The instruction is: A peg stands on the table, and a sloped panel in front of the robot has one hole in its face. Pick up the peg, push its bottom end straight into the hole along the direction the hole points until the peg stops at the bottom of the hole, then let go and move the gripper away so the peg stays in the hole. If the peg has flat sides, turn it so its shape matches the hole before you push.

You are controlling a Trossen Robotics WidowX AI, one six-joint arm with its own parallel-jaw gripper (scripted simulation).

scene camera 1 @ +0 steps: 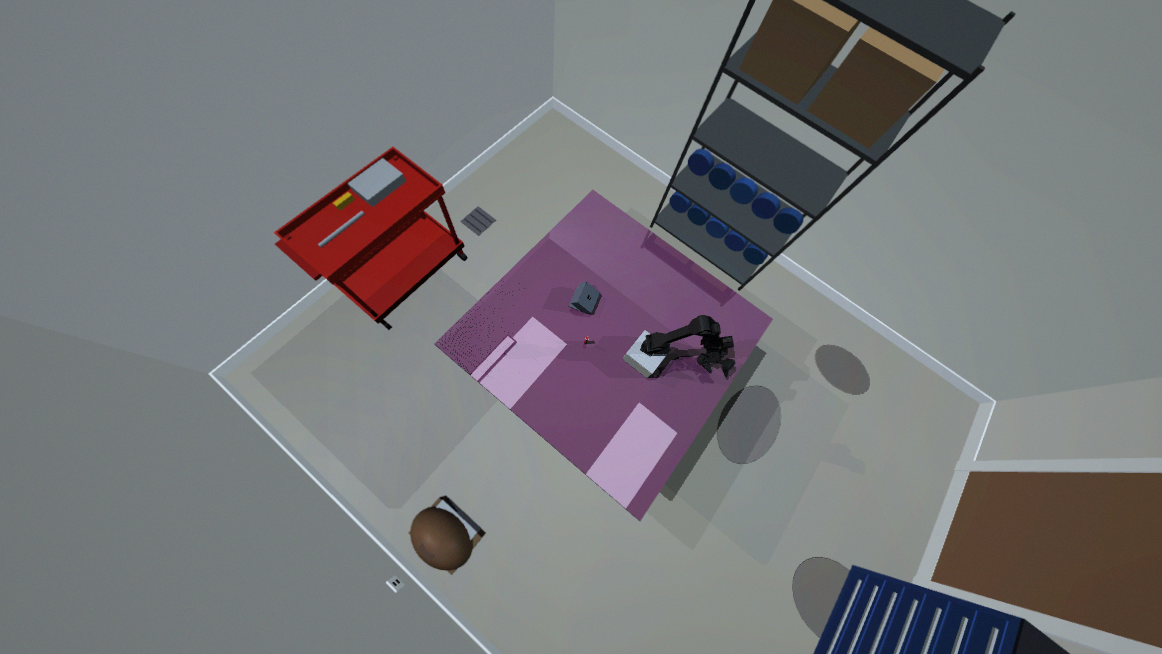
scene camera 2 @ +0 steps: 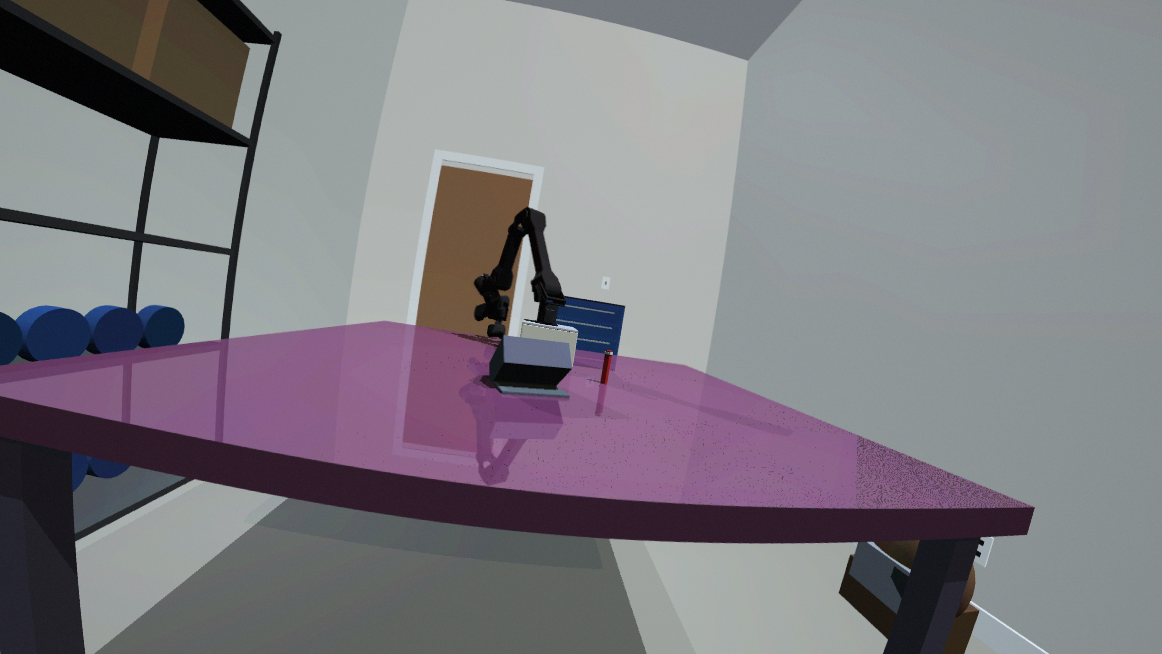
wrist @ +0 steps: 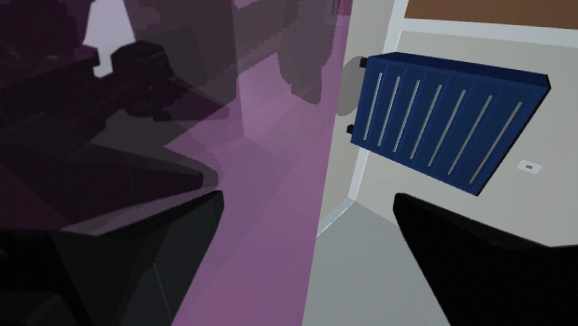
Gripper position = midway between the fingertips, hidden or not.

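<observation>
The gripper (scene camera 2: 503, 329): open, holding nothing. Also visible: the gripper (wrist: 307, 200).
</observation>
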